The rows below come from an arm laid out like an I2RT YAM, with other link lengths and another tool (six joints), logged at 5 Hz.
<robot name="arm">
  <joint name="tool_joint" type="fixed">
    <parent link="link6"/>
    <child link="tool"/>
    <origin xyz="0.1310 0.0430 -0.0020" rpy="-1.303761 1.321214 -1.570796"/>
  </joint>
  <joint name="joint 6" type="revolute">
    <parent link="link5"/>
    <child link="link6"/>
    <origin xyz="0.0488 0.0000 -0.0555"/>
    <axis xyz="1 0 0"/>
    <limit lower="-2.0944" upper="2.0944"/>
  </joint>
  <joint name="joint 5" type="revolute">
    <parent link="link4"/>
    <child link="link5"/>
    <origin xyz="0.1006 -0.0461 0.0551"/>
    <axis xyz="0 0 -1"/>
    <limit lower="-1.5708" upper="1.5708"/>
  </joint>
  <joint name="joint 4" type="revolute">
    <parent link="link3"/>
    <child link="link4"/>
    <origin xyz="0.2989 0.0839 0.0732"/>
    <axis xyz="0 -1 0"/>
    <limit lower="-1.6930" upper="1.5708"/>
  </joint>
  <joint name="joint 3" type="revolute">
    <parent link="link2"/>
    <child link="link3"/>
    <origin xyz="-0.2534 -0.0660 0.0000"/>
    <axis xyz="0 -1 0"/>
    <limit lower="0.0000" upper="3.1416"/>
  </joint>
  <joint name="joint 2" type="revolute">
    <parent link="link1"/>
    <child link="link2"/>
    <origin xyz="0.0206 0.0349 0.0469"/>
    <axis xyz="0 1 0"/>
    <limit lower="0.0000" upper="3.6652"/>
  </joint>
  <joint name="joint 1" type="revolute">
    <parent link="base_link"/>
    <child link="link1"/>
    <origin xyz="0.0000 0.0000 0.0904"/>
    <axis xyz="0 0 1"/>
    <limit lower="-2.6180" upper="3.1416"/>
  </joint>
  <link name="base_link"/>
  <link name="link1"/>
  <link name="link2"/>
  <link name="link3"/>
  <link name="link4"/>
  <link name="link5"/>
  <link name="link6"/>
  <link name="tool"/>
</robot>
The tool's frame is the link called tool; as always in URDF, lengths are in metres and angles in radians.
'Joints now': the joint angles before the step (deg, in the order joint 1, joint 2, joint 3, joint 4, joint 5, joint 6). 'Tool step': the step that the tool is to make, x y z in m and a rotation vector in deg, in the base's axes. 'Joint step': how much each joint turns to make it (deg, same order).
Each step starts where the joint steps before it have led.
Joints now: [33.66, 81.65, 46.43, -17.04, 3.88, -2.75]
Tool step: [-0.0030, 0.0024, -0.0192, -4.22, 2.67, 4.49]
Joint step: [0.18, 5.18, 3.58, -2.68, -0.86, -4.69]
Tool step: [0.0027, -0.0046, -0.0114, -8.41, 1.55, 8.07]
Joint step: [0.04, 6.06, 7.11, -6.42, 1.15, -10.05]
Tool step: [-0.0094, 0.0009, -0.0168, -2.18, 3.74, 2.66]
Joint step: [0.33, 3.78, 2.29, -2.71, -1.28, -1.98]
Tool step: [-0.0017, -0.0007, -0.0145, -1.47, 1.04, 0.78]
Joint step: [0.23, 2.49, 0.47, 0.37, 0.36, -0.75]
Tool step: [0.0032, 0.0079, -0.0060, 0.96, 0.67, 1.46]
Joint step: [-0.03, 2.35, 1.36, 1.02, -1.65, -0.94]
